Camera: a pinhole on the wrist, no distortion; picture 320 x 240 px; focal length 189.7 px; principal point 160.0 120.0 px. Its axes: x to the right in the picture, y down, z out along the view. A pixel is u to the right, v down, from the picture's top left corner.
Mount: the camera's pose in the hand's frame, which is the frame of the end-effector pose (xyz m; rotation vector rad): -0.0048 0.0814 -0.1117 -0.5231 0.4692 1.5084
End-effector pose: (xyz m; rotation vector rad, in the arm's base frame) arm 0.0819 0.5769 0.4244 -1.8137 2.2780 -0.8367
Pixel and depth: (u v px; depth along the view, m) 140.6 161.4 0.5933
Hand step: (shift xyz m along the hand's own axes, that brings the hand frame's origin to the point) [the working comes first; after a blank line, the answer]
In the camera's frame: -0.0607 0.1295 0.5933

-0.1534 0.3832 0.3975
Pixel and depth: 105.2 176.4 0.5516
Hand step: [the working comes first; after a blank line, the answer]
In the camera's frame: -0.1593 0.1640 0.5516

-0.1880 0.2788 0.4212
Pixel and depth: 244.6 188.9 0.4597
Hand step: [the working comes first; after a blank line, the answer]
In the camera's frame: 0.2050 0.1670 0.4597

-0.1827 0.5178 0.1314
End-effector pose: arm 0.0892 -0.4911 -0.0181 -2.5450 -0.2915 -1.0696
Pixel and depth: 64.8 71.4 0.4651
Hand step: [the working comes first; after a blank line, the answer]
In the camera's frame: -0.2334 -0.1192 0.4651

0.0965 0.1696 0.4050
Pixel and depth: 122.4 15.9 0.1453
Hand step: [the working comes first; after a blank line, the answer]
In the camera's frame: -0.0288 -0.0797 0.1453

0.0700 0.1448 0.0250
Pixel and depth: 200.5 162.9 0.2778
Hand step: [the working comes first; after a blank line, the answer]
In the camera's frame: 0.0593 0.0628 0.2778

-0.0752 0.2934 0.0747
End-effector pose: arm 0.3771 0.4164 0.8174 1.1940 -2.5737 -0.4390
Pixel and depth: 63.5 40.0 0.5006
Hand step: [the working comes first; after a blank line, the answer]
In the camera's frame: -0.2547 -0.2111 0.5006

0.1870 0.1741 0.4492
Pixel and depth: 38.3 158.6 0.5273
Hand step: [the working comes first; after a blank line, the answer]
In the camera's frame: -0.3383 0.1073 0.5273

-0.1333 0.1206 0.5095
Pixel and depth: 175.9 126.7 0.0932
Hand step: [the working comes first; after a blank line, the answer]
In the camera's frame: 0.0078 0.0033 0.0932

-0.0108 0.1429 -0.0414
